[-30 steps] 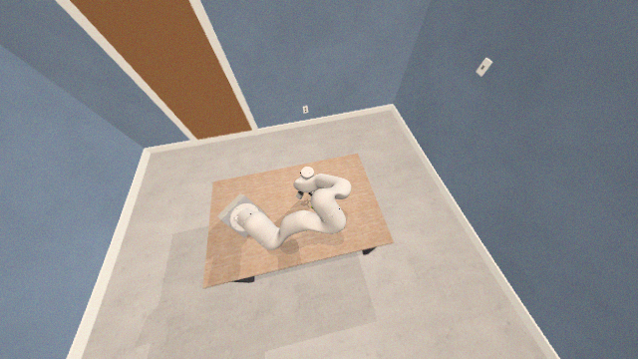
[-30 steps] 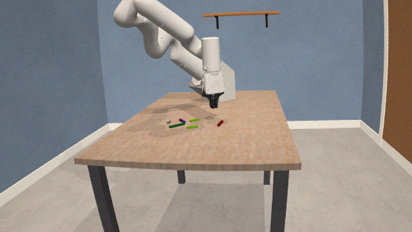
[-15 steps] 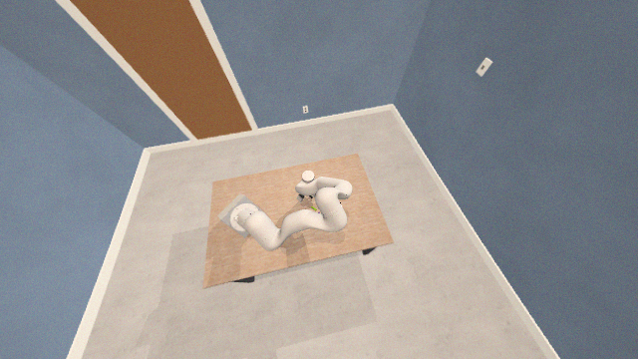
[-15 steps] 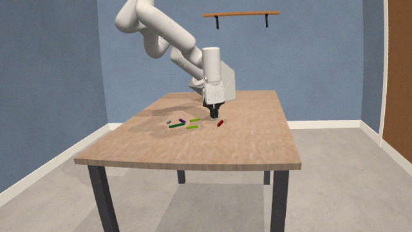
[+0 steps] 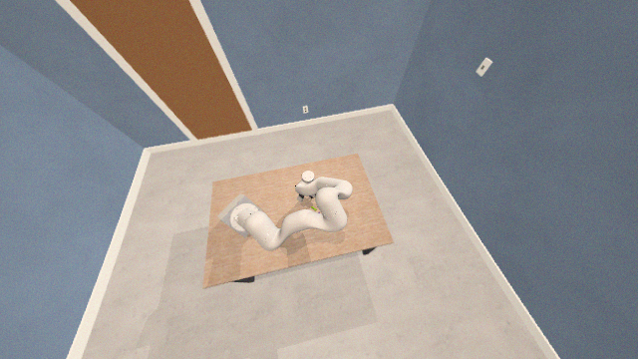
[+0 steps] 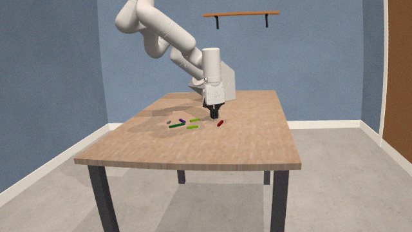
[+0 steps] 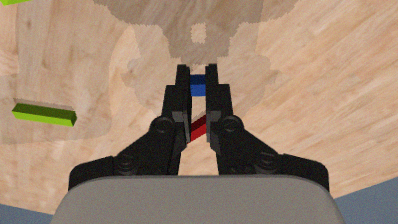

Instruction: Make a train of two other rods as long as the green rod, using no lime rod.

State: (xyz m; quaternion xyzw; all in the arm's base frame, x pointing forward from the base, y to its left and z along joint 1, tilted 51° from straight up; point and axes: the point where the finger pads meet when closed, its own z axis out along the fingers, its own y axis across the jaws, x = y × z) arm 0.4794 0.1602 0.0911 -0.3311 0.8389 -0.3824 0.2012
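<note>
Right now my hand is 20 mm above the blue rod. Round my hand: purple rod: 10 mm behind, 160 mm to the right, 30 mm below; then red rod: 60 mm ahead, 30 mm to the left, 30 mm below; then green rod: 60 mm ahead, 170 mm to the right, 30 mm below.
</note>
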